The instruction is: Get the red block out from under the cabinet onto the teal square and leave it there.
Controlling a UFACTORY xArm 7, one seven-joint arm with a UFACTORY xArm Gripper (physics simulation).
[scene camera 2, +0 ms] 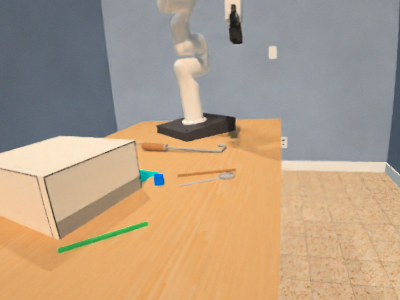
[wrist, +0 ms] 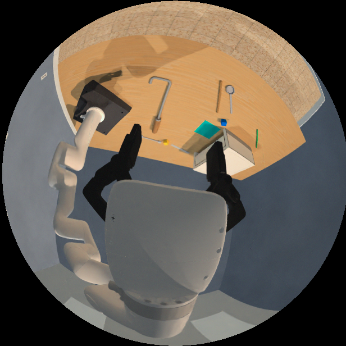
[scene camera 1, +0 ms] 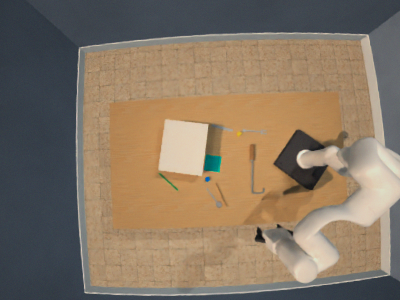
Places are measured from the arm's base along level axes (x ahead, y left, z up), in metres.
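Where they show: gripper, between the fingertips: [scene camera 2: 236, 42] [scene camera 1: 268, 228]; arm's base, origin of its link: [scene camera 2: 194, 121] [scene camera 1: 305, 159].
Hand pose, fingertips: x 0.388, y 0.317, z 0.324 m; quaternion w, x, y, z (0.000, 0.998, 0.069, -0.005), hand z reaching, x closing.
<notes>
Things, the pixels of their top centre, and the offset from my fingertips. "spot": a spot on its surface instead.
- white cabinet, centre of its top: [scene camera 2: 53, 150] [scene camera 1: 183, 147] 0.421 m ahead, 0.382 m right, 0.243 m down
- teal square, a spot on its surface: [scene camera 2: 146, 175] spot: 0.219 m ahead, 0.247 m right, 0.378 m down
- hook tool with a wooden handle, a spot on its surface: [scene camera 2: 154, 147] [scene camera 1: 250, 154] spot: 0.018 m back, 0.348 m right, 0.359 m down
- blue block, centre of its top: [scene camera 2: 158, 175] [scene camera 1: 207, 179] 0.269 m ahead, 0.176 m right, 0.353 m down
- spoon, a spot on its surface: [scene camera 1: 218, 204] spot: 0.191 m ahead, 0.002 m right, 0.377 m down
- brown stick, centre of its top: [scene camera 2: 206, 171] [scene camera 1: 221, 195] 0.173 m ahead, 0.067 m right, 0.371 m down
- green stick, centre of its top: [scene camera 2: 104, 235] [scene camera 1: 168, 181] 0.537 m ahead, 0.153 m right, 0.371 m down
- yellow block, centre of its top: [scene camera 1: 239, 133] 0.057 m ahead, 0.486 m right, 0.353 m down
The white cabinet [scene camera 1: 183, 147] [scene camera 2: 92, 185] [wrist: 241, 158] stands on the table. The teal square [scene camera 1: 213, 163] [scene camera 2: 146, 175] [wrist: 207, 129] lies flat beside it, on the robot base's side. The red block does not show in any view; the space under the cabinet is mostly hidden. A hook tool with a wooden handle [scene camera 1: 252, 151] [scene camera 2: 154, 147] [wrist: 157, 125] lies between the square and the robot base. My gripper [scene camera 1: 272, 231] [scene camera 2: 235, 41] [wrist: 177, 138] is open and empty, high up and past the table's long edge in scene camera 1, away from the cabinet and the tool.
A blue block [scene camera 1: 207, 179] [scene camera 2: 159, 179] [wrist: 223, 122] lies near the teal square. A spoon [scene camera 1: 218, 204] and brown stick [scene camera 1: 221, 194] lie beyond it. A green stick [scene camera 1: 169, 182] lies by the cabinet. A yellow block [scene camera 1: 239, 133] lies between two thin utensils.
</notes>
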